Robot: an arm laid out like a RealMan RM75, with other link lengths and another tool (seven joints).
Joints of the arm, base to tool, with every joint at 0 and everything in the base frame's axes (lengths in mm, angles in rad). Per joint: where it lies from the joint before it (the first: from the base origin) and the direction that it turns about. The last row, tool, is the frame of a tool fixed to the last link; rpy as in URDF.
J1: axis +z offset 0 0 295.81
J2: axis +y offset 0 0 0
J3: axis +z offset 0 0 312.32
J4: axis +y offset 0 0 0
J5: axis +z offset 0 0 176.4
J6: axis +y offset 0 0 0
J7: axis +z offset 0 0 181.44
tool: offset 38 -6 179 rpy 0 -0.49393 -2.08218
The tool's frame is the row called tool.
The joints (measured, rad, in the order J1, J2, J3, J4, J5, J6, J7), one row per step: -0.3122 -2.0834 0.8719 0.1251 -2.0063 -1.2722 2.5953; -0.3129 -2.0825 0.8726 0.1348 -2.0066 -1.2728 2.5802; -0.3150 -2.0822 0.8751 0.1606 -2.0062 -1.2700 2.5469; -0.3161 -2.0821 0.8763 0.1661 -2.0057 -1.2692 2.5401; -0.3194 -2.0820 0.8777 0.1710 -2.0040 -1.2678 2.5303; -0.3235 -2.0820 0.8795 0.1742 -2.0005 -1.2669 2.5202; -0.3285 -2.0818 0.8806 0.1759 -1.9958 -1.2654 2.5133; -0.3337 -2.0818 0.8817 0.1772 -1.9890 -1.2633 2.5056; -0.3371 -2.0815 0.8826 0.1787 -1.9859 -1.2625 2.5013; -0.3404 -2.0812 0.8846 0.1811 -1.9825 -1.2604 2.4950; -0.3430 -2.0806 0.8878 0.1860 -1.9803 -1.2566 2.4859; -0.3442 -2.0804 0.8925 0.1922 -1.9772 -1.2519 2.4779
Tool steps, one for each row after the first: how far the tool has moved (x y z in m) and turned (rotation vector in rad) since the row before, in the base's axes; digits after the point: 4 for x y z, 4 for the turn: 0.0013 0.0018 0.0028 0.0016 -0.0075 -0.0011; 0.0034 0.0044 0.0054 0.0028 -0.0133 -0.0035; 0.0011 0.0010 0.0008 -0.0003 -0.0021 -0.0019; 0.0019 0.0014 0.0002 -0.0027 -0.0041 -0.0024; 0.0024 0.0010 -0.0009 -0.0055 -0.0047 -0.0032; 0.0023 0.0010 -0.0014 -0.0059 -0.0018 -0.0041; 0.0023 0.0007 -0.0023 -0.0082 -0.0016 -0.0039; 0.0017 0.0007 -0.0008 -0.0037 -0.0006 -0.0034; 0.0014 0.0007 -0.0011 -0.0050 -0.0007 -0.0025; 0.0009 0.0011 -0.0006 -0.0045 -0.0009 -0.0008; 0.0005 0.0005 -0.0013 -0.0056 0.0016 -0.0011
